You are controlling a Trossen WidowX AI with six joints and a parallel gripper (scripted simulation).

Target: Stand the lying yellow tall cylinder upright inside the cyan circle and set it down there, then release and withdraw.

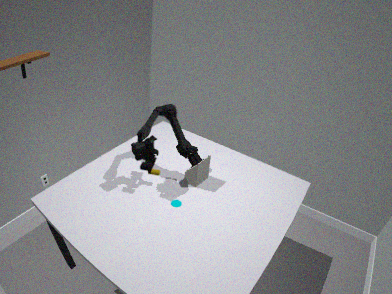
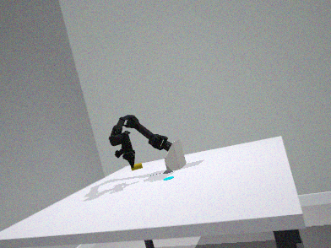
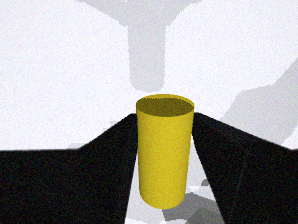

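Now: gripper tip 30 mm short of the cyan circle, 230 mm to the right of it and 90 mm above it. The rest, counted from my gripper tip: yellow cylinder 10 mm behind, 20 mm to the left.
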